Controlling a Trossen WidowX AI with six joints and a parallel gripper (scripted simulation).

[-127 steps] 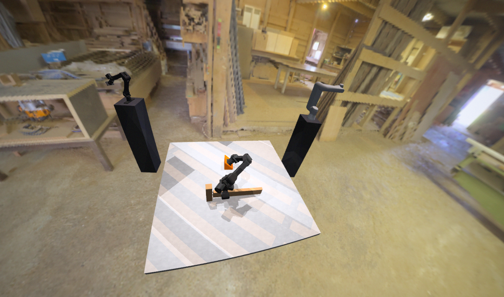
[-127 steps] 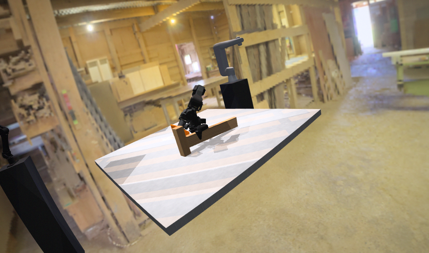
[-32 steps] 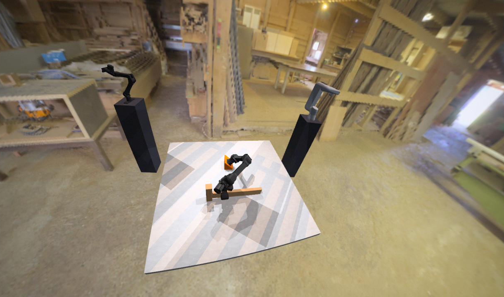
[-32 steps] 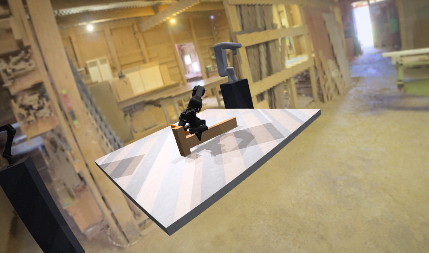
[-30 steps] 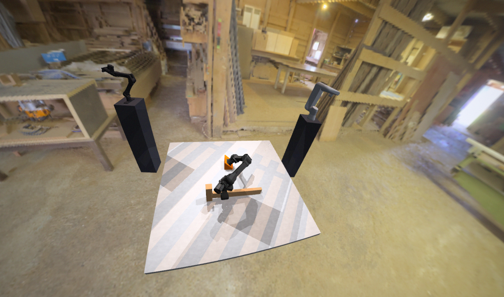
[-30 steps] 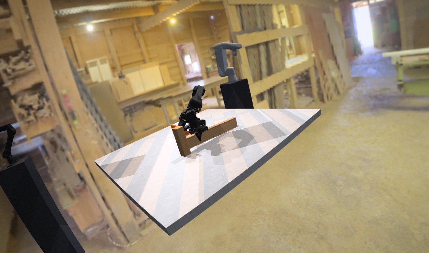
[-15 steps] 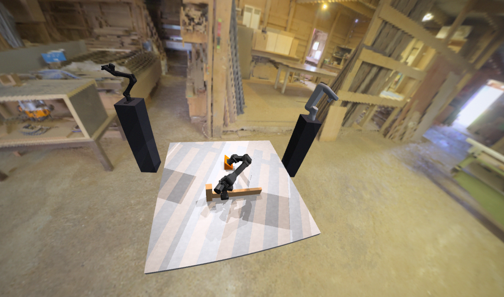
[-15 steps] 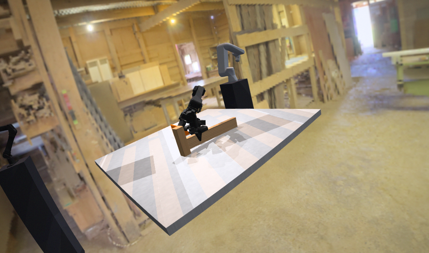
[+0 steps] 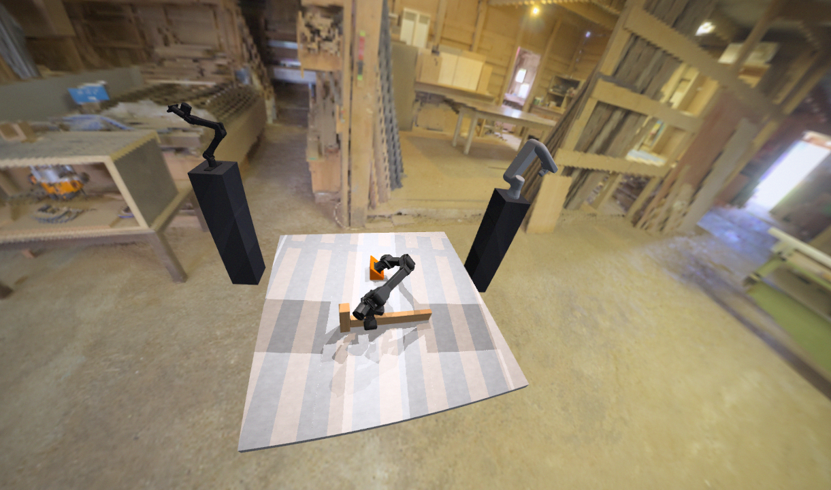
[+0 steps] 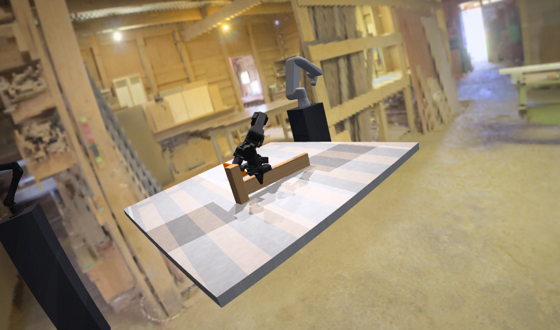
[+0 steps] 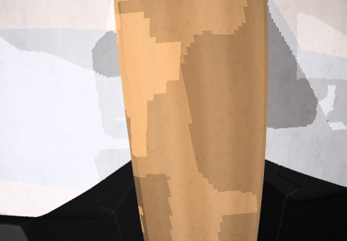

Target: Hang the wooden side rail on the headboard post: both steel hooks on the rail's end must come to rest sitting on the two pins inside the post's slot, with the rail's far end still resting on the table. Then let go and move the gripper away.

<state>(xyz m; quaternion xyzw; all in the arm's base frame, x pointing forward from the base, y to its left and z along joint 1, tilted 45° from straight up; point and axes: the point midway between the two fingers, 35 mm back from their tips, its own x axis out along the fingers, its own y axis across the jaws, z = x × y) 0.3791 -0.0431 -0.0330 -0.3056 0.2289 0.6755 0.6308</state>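
My gripper tip is now 1 cm short of the headboard post, 12 cm to the left of it and 5 cm below it.
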